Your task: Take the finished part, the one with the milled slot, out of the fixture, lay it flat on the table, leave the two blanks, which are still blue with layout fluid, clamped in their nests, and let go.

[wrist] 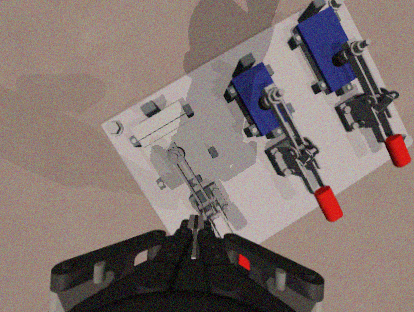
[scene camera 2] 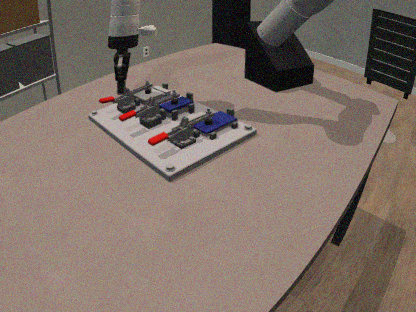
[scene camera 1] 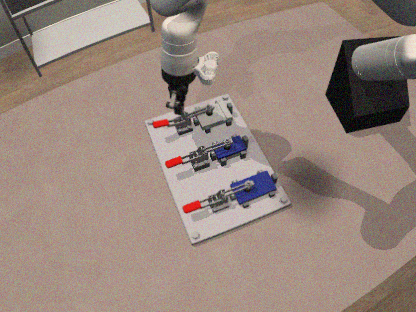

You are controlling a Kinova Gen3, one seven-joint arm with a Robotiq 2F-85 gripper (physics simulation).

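Seen in the pictures: gripper, fingertip midpoint: (wrist: 196, 224) (scene camera 2: 121, 93) (scene camera 1: 179, 112); arm's base, link origin: (scene camera 2: 269, 35) (scene camera 1: 366, 63).
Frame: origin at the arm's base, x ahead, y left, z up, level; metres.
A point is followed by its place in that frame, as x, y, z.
Observation:
The finished part (scene camera 1: 216, 120) {0.392, -0.040, -0.122} (scene camera 2: 154, 93) {0.390, -0.053, -0.122} (wrist: 161, 124) {0.365, -0.065, -0.122}, pale grey with a slot, sits in the end nest of the fixture plate (scene camera 1: 240, 220) {0.429, 0.212, -0.143} (scene camera 2: 200, 155) {0.464, 0.215, -0.143} (wrist: 265, 210) {0.518, -0.003, -0.143}. Its clamp arm lies over it; the clamp's red handle (scene camera 1: 160, 123) {0.525, -0.056, -0.092} (scene camera 2: 106, 100) {0.528, -0.050, -0.094} lies low, mostly hidden by the gripper in the wrist view. Two blue blanks, the middle one (scene camera 1: 237, 148) {0.376, 0.057, -0.117} (scene camera 2: 176, 105) {0.400, 0.058, -0.117} (wrist: 254, 92) {0.381, 0.040, -0.117} and the far-end one (scene camera 1: 260, 186) {0.362, 0.160, -0.127} (scene camera 2: 216, 122) {0.377, 0.163, -0.127} (wrist: 325, 47) {0.371, 0.147, -0.127}, sit under their clamps. My gripper (scene camera 1: 180, 111) {0.473, -0.081, -0.104} (scene camera 2: 121, 91) {0.473, -0.081, -0.104} (wrist: 196, 224) {0.473, -0.081, -0.104} is shut and empty, fingers down beside that first clamp's lever; contact is unclear.
The two blanks' clamps have red handles, one in the middle (scene camera 1: 174, 162) {0.523, 0.055, -0.098} (scene camera 2: 127, 115) {0.526, 0.058, -0.098} (wrist: 328, 203) {0.518, 0.048, -0.097} and one at the end (scene camera 1: 192, 206) {0.517, 0.162, -0.107} (scene camera 2: 158, 138) {0.520, 0.167, -0.107} (wrist: 398, 150) {0.514, 0.156, -0.107}. The black robot pedestal (scene camera 1: 370, 100) {0.011, 0.069, -0.066} (scene camera 2: 280, 65) {0.042, 0.079, -0.078} stands on the table (scene camera 1: 75, 200) {0.778, 0.036, -0.158} (scene camera 2: 100, 225) {0.695, 0.245, -0.158}.

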